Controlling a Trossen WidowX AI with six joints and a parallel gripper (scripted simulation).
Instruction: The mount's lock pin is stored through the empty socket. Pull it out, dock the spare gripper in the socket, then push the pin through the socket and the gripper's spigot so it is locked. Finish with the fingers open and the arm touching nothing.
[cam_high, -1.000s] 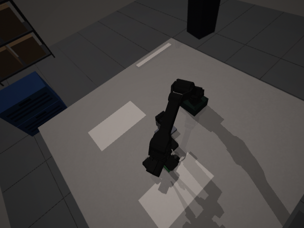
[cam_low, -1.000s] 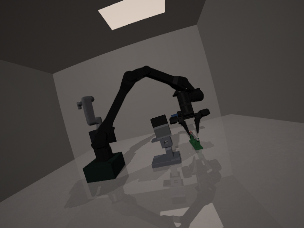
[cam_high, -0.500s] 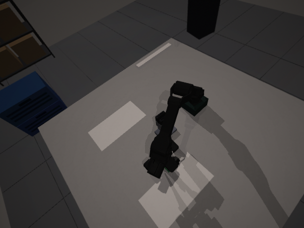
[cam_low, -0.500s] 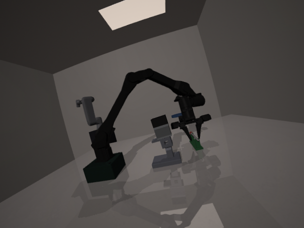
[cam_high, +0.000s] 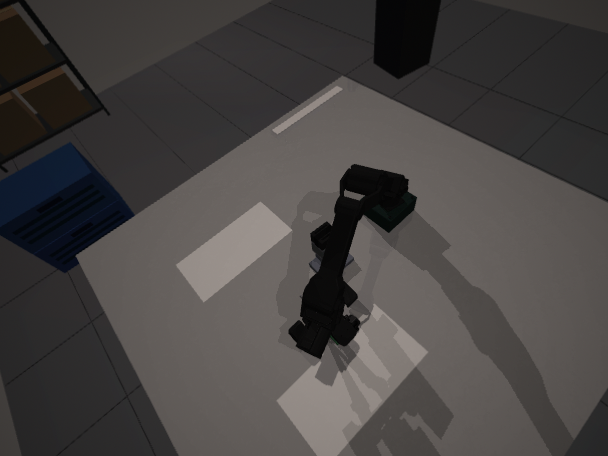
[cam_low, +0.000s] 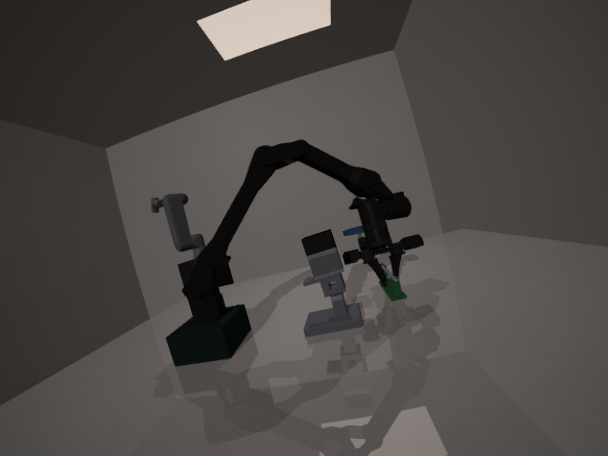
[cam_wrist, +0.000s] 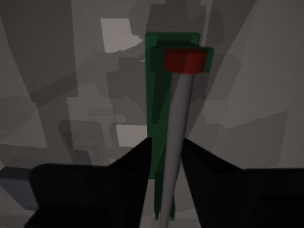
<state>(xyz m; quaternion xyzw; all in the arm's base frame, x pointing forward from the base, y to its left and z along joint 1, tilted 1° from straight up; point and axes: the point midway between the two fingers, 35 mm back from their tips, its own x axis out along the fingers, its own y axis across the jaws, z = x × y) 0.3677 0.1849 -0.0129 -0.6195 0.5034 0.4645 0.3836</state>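
The green stand is 1 cm to the left of my gripper tip and 1 cm above it. The rest, counted from my gripper tip: spare gripper: 11 cm behind, 13 cm to the right, 11 cm above; then grey mount: 11 cm behind, 13 cm to the right, 4 cm above.
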